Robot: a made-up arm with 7 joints. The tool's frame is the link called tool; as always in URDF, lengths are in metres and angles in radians. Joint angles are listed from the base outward.
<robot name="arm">
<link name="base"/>
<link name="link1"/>
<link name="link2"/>
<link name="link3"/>
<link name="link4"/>
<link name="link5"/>
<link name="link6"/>
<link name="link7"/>
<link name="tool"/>
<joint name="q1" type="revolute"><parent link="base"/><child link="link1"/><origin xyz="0 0 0.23" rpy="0 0 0"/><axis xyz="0 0 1"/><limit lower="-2.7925" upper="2.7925"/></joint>
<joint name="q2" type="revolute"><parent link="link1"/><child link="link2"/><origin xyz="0 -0.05 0.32" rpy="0 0 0"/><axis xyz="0 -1 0"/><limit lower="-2.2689" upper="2.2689"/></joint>
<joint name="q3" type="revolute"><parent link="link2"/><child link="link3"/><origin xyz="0 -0.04 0.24" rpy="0 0 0"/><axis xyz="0 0 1"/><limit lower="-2.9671" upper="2.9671"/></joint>
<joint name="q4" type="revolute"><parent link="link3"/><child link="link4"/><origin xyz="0.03 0.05 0.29" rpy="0 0 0"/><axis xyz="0 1 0"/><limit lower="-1.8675" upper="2.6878"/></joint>
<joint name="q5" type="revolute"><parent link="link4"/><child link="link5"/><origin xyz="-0.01 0.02 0.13" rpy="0 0 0"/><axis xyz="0 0 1"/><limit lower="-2.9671" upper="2.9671"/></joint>
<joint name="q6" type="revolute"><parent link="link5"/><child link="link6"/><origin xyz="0 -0.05 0.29" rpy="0 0 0"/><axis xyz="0 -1 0"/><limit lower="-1.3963" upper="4.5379"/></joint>
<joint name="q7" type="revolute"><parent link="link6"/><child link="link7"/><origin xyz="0.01 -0.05 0.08" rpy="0 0 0"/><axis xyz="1 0 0"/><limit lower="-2.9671" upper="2.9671"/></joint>
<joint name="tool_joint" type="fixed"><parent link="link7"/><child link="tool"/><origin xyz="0 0 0" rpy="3.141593 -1.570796 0"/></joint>
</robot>
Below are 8 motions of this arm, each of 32 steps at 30 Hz.
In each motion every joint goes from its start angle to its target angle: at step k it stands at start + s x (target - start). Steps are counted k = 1, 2, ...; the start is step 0. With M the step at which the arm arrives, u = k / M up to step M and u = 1 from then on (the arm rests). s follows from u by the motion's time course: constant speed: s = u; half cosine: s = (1 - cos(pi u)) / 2; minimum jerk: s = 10 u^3 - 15 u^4 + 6 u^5.
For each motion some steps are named. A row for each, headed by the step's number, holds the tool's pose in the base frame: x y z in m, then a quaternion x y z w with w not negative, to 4 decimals.
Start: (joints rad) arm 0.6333 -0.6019 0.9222 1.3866 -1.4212 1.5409 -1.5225
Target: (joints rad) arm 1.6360 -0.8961 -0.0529 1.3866 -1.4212 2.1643 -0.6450
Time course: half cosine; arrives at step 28
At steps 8, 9, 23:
8: 0.2060 0.6549 0.9890 -0.3204 0.7232 0.5800 0.1950
9: 0.1960 0.6694 0.9709 -0.3201 0.7276 0.5815 0.1731
23: -0.0370 0.7991 0.7158 0.3430 -0.7874 -0.4993 0.1146

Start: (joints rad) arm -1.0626 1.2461 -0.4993 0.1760 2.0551 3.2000 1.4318
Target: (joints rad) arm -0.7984 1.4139 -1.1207 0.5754 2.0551 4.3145 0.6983
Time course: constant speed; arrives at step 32
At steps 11, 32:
11: -0.5141 0.5483 1.0037 0.6813 -0.5108 0.0926 0.5161
32: -0.7235 0.3697 0.9556 0.8797 -0.1485 0.4119 0.1857

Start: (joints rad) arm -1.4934 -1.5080 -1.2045 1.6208 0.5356 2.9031 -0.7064
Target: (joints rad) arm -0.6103 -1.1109 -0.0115 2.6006 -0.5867 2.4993 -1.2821
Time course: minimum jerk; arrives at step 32
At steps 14, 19, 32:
14: -0.1438 -0.5707 0.4006 0.8099 -0.0329 -0.1055 0.5760
19: 0.0836 -0.4971 0.3673 0.9244 0.1724 0.0631 0.3344
32: 0.2739 -0.2842 0.3931 0.8215 0.5094 0.2549 0.0259

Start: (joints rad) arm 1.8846 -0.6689 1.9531 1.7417 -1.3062 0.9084 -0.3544
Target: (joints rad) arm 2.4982 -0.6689 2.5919 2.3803 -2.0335 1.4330 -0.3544
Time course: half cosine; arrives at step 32
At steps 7, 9, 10, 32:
7: -0.3303 -0.0549 1.1702 0.6018 -0.5519 -0.2155 0.5355
9: -0.2951 -0.0895 1.1666 0.6363 -0.4932 -0.2086 0.5553
10: -0.2734 -0.1069 1.1639 0.6542 -0.4583 -0.2038 0.5661
32: 0.1665 -0.0647 1.0116 0.6899 0.3410 -0.0305 0.6379

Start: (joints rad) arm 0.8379 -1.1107 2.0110 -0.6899 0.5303 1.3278 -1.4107
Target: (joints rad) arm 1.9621 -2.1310 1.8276 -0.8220 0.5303 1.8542 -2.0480
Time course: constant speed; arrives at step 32
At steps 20, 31, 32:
20: 0.3660 0.7636 0.2632 -0.8246 -0.1288 -0.4758 0.2777
31: 0.1159 0.7004 0.0408 -0.7726 -0.4237 -0.4670 0.0743
32: 0.0986 0.6882 0.0238 -0.7594 -0.4486 -0.4679 0.0557

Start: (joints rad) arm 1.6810 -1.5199 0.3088 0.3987 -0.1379 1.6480 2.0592
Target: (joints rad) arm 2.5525 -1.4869 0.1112 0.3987 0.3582 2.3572 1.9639
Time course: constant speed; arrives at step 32
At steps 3, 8, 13, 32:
3: -0.1019 0.9565 0.4987 -0.7540 0.1561 0.2961 0.5651
8: -0.2192 0.9264 0.4972 -0.7238 0.1253 0.3487 0.5820
13: -0.3309 0.8817 0.4948 -0.6906 0.1002 0.4008 0.5936
32: -0.6766 0.5964 0.4784 -0.5527 0.0593 0.5824 0.5932

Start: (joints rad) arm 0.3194 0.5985 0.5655 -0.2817 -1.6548 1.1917 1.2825
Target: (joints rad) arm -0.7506 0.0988 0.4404 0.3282 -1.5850 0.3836 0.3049
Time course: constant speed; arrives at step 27
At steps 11, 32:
11: -0.5195 0.0380 1.4228 -0.0292 -0.3133 0.9444 0.0950
32: -0.0257 0.0653 1.5855 0.3294 -0.4345 0.5355 0.6450

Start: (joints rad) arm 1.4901 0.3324 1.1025 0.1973 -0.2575 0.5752 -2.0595
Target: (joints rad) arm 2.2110 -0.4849 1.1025 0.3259 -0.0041 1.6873 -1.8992
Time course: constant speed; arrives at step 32
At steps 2, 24, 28, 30, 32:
2: 0.0369 -0.2455 1.5459 0.3608 -0.2903 -0.8824 0.0838
24: -0.1071 0.3066 1.4780 0.1710 -0.2608 -0.7886 0.5300
28: -0.1852 0.3733 1.4282 0.1223 -0.2725 -0.7519 0.5878
30: -0.2280 0.4000 1.3995 0.0973 -0.2804 -0.7323 0.6129
32: -0.2726 0.4218 1.3684 0.0720 -0.2896 -0.7121 0.6355

